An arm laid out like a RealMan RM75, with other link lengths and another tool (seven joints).
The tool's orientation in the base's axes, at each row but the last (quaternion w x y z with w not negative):
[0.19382 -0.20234 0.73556 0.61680]
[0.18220 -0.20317 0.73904 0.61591]
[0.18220 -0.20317 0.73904 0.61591]
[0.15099 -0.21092 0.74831 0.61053]
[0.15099 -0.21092 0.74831 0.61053]
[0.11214 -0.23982 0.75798 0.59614]
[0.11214 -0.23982 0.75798 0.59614]
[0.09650 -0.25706 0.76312 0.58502]
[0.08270 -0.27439 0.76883 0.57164]
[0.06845 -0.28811 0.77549 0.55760]
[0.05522 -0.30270 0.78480 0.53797]
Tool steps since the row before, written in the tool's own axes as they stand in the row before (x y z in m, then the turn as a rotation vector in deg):
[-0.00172 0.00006 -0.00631 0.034 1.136 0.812]
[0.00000 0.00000 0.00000 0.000 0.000 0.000]
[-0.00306 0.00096 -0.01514 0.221 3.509 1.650]
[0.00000 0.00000 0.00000 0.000 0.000 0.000]
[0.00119 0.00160 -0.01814 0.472 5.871 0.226]
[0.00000 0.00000 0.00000 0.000 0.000 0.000]
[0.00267 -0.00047 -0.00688 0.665 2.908 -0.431]
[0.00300 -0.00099 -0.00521 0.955 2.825 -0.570]
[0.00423 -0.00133 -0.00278 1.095 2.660 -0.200]
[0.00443 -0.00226 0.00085 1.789 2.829 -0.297]
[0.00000 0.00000 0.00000 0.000 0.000 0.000]
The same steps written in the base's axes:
[0.00119 -0.00611 0.00200 -0.610 0.977 0.790]
[0.00000 0.00000 0.00000 0.000 0.000 0.000]
[0.00181 -0.01452 0.00504 -1.998 2.165 2.531]
[0.00000 0.00000 0.00000 0.000 0.000 0.000]
[-0.00126 -0.01762 0.00457 -3.351 1.131 4.715]
[0.00000 0.00000 0.00000 0.000 0.000 0.000]
[-0.00126 -0.00728 0.00020 -1.968 -0.059 2.282]
[-0.00125 -0.00593 -0.00063 -2.151 -0.286 2.124]
[-0.00233 -0.00422 -0.00205 -2.252 -0.022 1.801]
[-0.00265 -0.00135 -0.00407 -2.891 -0.331 1.680]
[0.00000 0.00000 0.00000 0.000 0.000 0.000]

